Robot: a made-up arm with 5 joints. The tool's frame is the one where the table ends. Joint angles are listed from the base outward.
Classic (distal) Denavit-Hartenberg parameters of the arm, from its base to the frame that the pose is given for. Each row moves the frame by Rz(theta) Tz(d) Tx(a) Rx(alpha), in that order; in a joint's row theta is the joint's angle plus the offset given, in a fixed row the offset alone. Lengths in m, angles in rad.
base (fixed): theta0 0.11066, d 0, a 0.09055, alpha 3.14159
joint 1: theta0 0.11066, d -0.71, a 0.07, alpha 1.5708
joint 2: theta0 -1.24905, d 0, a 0.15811, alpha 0
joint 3: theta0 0.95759, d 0, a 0.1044, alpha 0
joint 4: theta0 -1.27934, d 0, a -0.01, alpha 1.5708
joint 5: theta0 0, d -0.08, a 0.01, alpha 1.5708
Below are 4 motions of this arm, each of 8 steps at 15 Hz.
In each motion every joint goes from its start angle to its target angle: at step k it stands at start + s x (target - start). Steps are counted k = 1, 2, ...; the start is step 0. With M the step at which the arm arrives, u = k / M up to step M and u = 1 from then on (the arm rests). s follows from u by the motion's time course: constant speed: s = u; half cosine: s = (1 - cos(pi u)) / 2; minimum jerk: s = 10 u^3 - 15 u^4 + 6 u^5.
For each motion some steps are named. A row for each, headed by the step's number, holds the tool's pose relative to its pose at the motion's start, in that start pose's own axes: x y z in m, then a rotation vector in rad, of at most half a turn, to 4 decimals.
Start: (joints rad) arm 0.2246 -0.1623 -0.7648 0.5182 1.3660
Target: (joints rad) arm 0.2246 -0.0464 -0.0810 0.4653 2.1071
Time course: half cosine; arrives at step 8
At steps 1, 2, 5, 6, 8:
1: -0.0010 -0.0026 -0.0051 0.0279 0.0282 -0.0054
2: -0.0039 -0.0091 -0.0198 0.1082 0.1084 -0.0164
5: -0.0204 -0.0225 -0.0970 0.5212 0.5008 0.0268
6: -0.0256 -0.0202 -0.1197 0.6439 0.6107 0.0721
8: -0.0302 -0.0157 -0.1395 0.7530 0.7057 0.1260

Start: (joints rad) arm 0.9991 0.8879 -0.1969 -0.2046 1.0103
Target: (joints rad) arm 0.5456 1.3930 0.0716 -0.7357 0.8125
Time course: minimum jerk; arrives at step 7
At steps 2, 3, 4, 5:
2: 0.0088 -0.0073 -0.0325 0.0607 0.0031 0.0292
3: 0.0197 -0.0120 -0.0837 0.1545 0.0119 0.0690
4: 0.0271 -0.0077 -0.1442 0.2650 0.0290 0.1081
5: 0.0279 0.0035 -0.1930 0.3571 0.0491 0.1346

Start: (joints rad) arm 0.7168 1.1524 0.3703 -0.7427 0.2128
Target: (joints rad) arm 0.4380 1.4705 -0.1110 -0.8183 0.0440
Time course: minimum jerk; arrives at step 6
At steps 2, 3, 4, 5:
2: 0.0038 -0.0088 -0.0183 0.0321 0.0047 0.0574
3: 0.0072 -0.0184 -0.0450 0.0830 0.0078 0.1352
4: 0.0083 -0.0247 -0.0728 0.1415 0.0070 0.2106
5: 0.0079 -0.0270 -0.0897 0.1801 0.0048 0.2544

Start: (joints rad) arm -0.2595 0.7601 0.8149 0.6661 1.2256
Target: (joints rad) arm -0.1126 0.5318 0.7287 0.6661 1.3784
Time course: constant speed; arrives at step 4
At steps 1, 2, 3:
1: -0.0058 0.0101 0.0044 -0.0675 0.0085 0.0457
2: -0.0124 0.0203 0.0081 -0.1374 0.0152 0.0866
3: -0.0198 0.0306 0.0111 -0.2094 0.0200 0.1224

